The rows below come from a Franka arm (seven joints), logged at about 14 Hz.
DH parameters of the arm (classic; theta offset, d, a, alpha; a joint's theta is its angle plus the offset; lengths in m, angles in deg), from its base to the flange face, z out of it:
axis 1: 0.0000 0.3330 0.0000 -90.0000
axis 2: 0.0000 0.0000 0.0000 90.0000
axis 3: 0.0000 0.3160 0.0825 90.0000
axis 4: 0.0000 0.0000 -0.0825 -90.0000
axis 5: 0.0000 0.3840 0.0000 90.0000
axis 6: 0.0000 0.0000 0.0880 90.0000
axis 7: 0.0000 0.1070 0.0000 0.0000
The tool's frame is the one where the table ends.
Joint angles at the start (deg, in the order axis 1, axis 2, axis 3, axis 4, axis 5, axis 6, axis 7):
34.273, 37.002, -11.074, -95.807, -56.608, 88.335, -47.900
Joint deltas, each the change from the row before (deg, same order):
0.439, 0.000, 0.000, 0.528, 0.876, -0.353, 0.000
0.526, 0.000, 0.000, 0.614, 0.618, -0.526, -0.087
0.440, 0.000, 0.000, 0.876, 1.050, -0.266, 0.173
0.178, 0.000, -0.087, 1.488, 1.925, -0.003, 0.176
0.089, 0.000, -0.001, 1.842, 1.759, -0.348, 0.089
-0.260, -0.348, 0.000, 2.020, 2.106, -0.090, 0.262
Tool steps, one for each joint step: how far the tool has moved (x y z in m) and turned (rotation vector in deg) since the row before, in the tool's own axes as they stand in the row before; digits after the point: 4 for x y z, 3 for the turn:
-0.0007, -0.0006, -0.0063, 0.221, 0.600, 0.282
-0.0013, -0.0005, -0.0073, 0.058, 0.332, 0.235
-0.0020, 0.0005, -0.0081, 0.128, 0.949, 0.700
-0.0049, 0.0031, -0.0082, 0.562, 2.019, 1.262
-0.0070, 0.0041, -0.0095, 0.559, 1.894, 1.400
-0.0117, 0.0060, -0.0094, 0.707, 2.646, 2.034

